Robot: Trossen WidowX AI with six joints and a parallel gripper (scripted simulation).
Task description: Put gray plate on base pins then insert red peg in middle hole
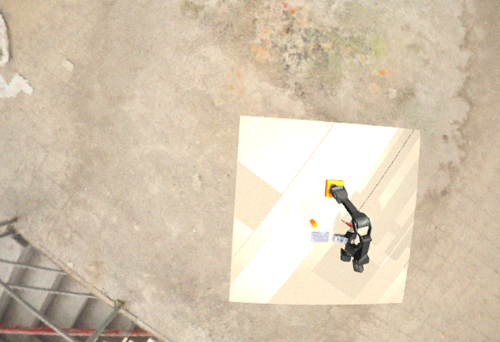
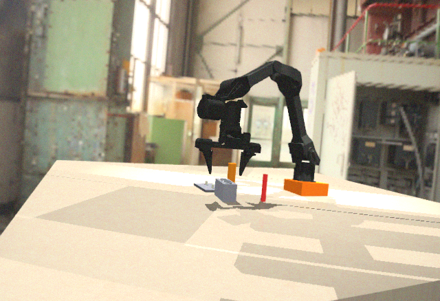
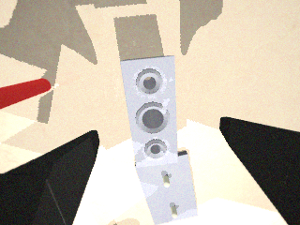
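The gray plate is 3 cm below my gripper tip. Round my gripper tip: orange cylinder (7 cm behind, 22 cm to the right, 3 cm below); red peg (11 cm behind, 2 cm to the left, 3 cm below).
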